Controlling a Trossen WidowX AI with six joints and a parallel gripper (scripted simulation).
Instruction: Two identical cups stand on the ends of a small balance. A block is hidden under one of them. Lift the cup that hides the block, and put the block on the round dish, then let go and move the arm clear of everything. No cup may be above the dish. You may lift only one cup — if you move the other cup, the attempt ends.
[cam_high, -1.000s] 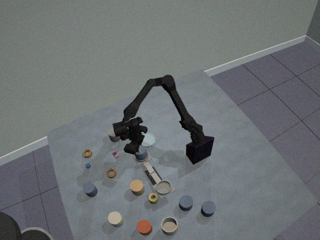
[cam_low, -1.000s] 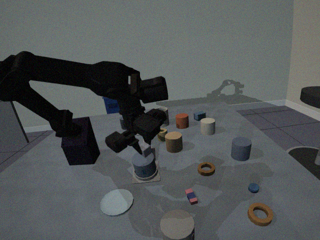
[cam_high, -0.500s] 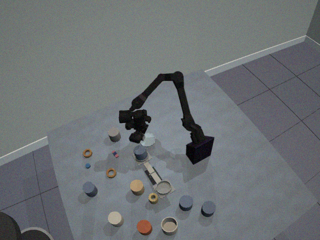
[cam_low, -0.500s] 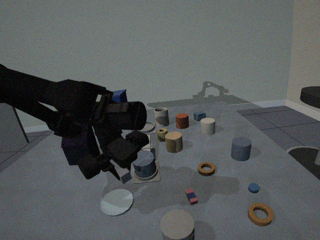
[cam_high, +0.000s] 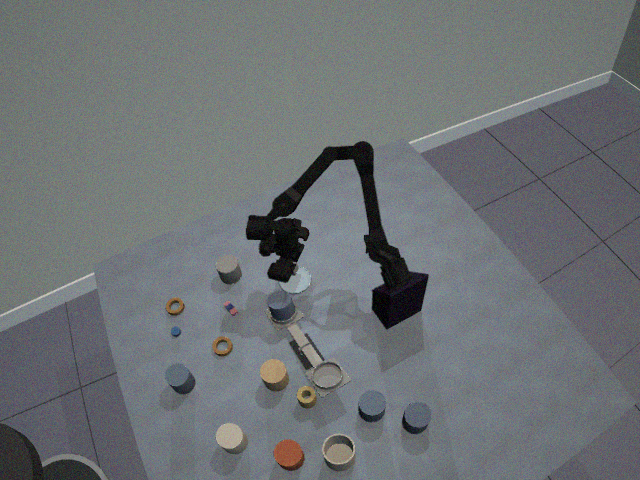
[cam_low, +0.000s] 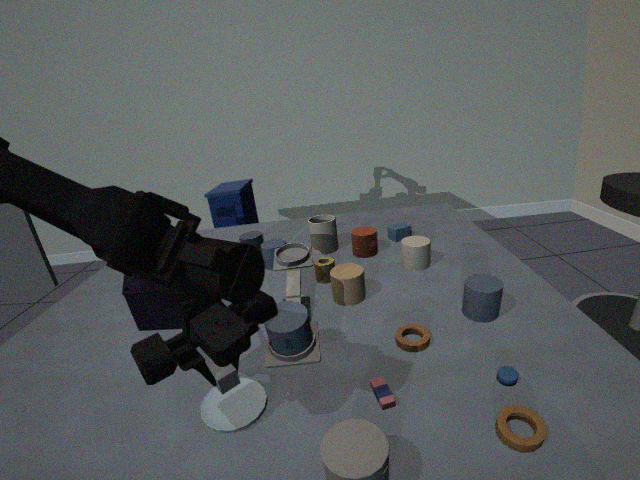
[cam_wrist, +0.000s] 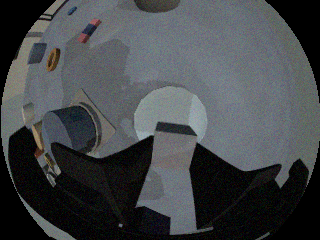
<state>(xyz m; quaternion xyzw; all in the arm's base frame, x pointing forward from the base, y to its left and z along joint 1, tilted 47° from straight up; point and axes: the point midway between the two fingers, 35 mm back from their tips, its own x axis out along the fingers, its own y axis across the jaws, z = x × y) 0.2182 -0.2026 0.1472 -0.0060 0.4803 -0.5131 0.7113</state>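
Now: the pale round dish 6 cm below my gripper tip. Also, from my gripper tip: blue-grey cup (8 cm ahead, 8 cm to the left); pink-blue block (22 cm ahead, 5 cm below); grey block (1 cm above).
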